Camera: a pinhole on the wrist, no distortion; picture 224 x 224 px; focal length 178.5 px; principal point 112.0 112.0 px. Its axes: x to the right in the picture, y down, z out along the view. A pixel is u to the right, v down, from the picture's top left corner.
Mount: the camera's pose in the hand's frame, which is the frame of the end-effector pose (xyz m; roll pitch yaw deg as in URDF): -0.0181 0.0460 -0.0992 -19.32 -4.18 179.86
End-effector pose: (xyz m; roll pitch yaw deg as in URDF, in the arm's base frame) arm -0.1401 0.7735 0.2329 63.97 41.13 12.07
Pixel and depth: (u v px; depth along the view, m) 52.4 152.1 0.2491
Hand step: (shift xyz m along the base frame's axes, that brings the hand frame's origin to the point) 0.0677 -0.1274 -0.0768
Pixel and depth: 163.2 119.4 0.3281
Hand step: -0.0032 -0.2292 0.0784
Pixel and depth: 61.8 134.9 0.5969
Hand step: 0.2292 -0.4422 -0.1348
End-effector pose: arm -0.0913 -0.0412 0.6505 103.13 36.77 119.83
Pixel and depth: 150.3 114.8 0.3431
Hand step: 0.2414 -0.0090 -0.0570
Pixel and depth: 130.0 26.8 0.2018
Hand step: 0.1154 0.0735 0.0454
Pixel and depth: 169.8 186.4 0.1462
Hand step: 0.0481 -0.0686 -0.0165
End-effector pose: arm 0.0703 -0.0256 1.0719 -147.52 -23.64 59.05
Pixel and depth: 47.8 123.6 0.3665
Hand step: -0.0824 0.2619 -0.0729
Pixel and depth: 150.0 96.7 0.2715
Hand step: -0.0931 0.0562 -0.1420
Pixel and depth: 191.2 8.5 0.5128
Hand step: -0.1068 0.0839 -0.5435
